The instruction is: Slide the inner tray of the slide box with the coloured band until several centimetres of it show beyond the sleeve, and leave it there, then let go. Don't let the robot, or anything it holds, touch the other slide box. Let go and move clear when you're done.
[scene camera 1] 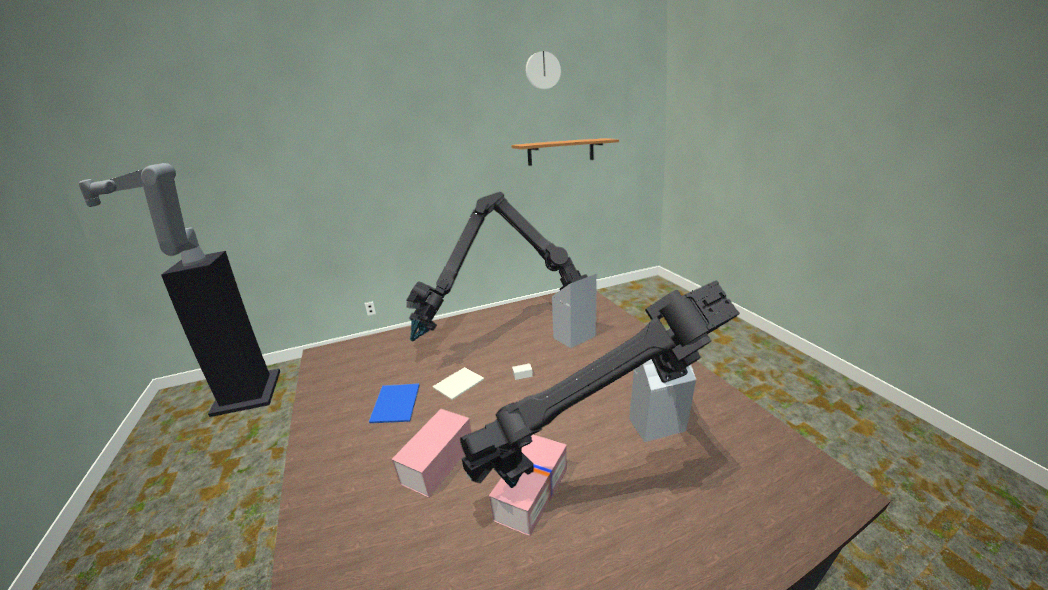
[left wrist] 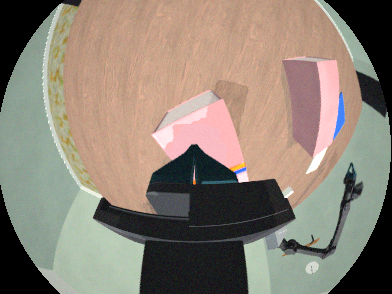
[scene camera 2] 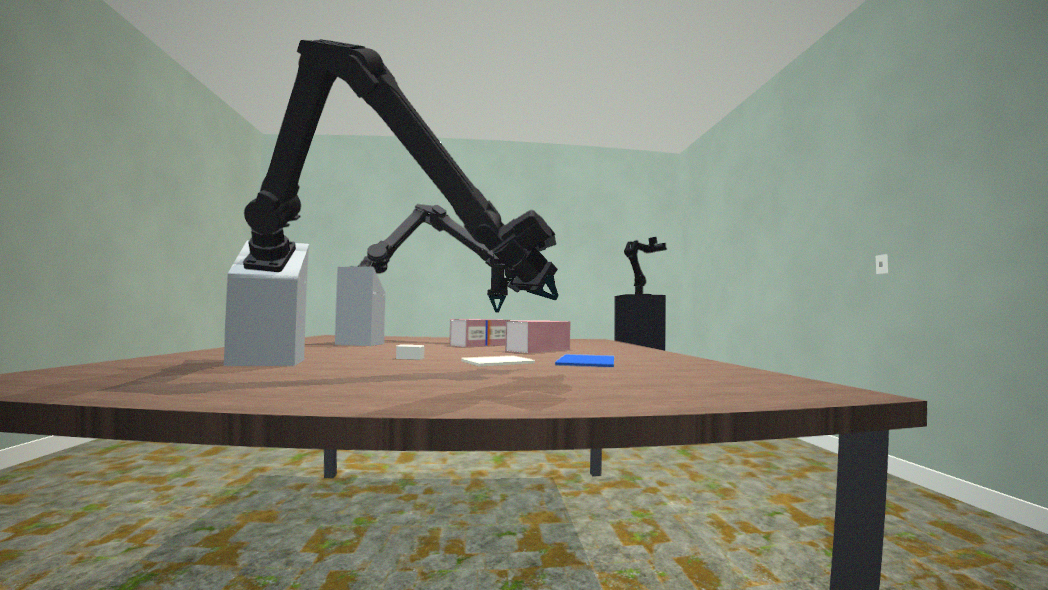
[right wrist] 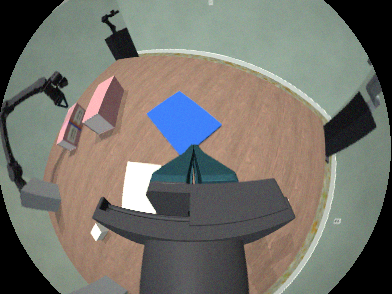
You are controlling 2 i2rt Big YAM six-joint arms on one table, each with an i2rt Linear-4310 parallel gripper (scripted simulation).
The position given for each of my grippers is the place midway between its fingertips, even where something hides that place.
In view: my left gripper [left wrist: 194, 148], my right gripper [scene camera 2: 556, 298], a blue pad [scene camera 1: 395, 403] and a cream sheet [scene camera 1: 453, 386].
The blue pad also shows in the right wrist view [right wrist: 183, 122]. The cream sheet also shows in the right wrist view [right wrist: 138, 175]. My right gripper also shows in the right wrist view [right wrist: 193, 148].
